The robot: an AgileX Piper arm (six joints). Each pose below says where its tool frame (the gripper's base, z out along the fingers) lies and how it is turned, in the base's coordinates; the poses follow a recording.
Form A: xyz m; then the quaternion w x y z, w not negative.
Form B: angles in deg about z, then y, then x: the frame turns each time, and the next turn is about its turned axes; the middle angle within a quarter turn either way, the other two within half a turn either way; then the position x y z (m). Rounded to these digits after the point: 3 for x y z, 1 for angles.
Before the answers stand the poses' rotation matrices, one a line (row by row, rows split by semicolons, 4 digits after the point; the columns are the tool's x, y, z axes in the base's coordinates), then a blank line. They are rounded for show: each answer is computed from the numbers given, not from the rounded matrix.
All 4 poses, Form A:
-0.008, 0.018, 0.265, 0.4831, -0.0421, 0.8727, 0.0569
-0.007, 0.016, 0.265, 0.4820, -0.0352, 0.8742, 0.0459
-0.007, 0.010, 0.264, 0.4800, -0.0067, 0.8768, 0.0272
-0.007, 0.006, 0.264, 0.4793, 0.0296, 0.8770, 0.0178
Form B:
-0.5297 -0.1285 0.8384; -0.0185 0.9900 0.1400; -0.8480 0.0586 -0.5268
-0.5328 -0.1058 0.8396; -0.0173 0.9933 0.1142; -0.8460 0.0463 -0.5311
-0.5391 -0.0379 0.8414; 0.0144 0.9984 0.0541; -0.8421 0.0413 -0.5377
-0.5388 0.0349 0.8417; 0.0690 0.9976 0.0028; -0.8396 0.0596 -0.5399

-178.0, 58.0, 173.6, -0.008, 0.018, 0.265
-178.1, 57.8, 175.0, -0.007, 0.016, 0.265
178.5, 57.4, 175.6, -0.007, 0.010, 0.264
172.7, 57.1, 173.7, -0.007, 0.006, 0.264

